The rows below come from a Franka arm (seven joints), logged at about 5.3 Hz.
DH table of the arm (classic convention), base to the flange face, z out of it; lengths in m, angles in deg. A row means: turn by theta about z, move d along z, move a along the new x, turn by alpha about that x. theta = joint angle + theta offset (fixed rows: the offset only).
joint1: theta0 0; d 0.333; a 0; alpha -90
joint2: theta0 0; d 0; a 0; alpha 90
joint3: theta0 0; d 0.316; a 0.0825; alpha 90
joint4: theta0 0; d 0; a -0.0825; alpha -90
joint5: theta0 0; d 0.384; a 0; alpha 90
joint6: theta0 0; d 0; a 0.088; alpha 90
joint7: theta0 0; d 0.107; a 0; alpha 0
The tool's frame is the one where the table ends.
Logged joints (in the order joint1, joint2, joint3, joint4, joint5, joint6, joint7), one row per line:
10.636 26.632 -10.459 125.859 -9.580 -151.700 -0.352
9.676 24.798 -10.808 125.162 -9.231 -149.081 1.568
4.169 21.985 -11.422 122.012 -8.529 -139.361 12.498
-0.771 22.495 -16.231 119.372 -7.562 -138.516 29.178
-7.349 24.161 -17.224 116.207 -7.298 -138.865 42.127
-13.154 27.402 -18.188 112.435 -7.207 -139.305 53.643
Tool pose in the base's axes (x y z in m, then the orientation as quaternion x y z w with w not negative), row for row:
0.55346 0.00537 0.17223 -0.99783 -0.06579 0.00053 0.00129
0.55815 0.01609 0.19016 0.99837 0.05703 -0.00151 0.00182
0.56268 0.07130 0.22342 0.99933 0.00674 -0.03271 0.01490
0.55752 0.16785 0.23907 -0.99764 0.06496 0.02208 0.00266
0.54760 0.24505 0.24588 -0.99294 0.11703 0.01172 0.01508
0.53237 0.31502 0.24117 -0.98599 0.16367 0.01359 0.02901
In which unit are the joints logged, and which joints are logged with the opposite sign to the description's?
The joints are logged in degrees. Opposite sign: joint1, joint3, joint4, joint6.
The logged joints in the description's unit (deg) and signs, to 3 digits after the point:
-10.636 26.632 10.459 -125.859 -9.580 151.700 -0.352
-9.676 24.798 10.808 -125.162 -9.231 149.081 1.568
-4.169 21.985 11.422 -122.012 -8.529 139.361 12.498
0.771 22.495 16.231 -119.372 -7.562 138.516 29.178
7.349 24.161 17.224 -116.207 -7.298 138.865 42.127
13.154 27.402 18.188 -112.435 -7.207 139.305 53.643

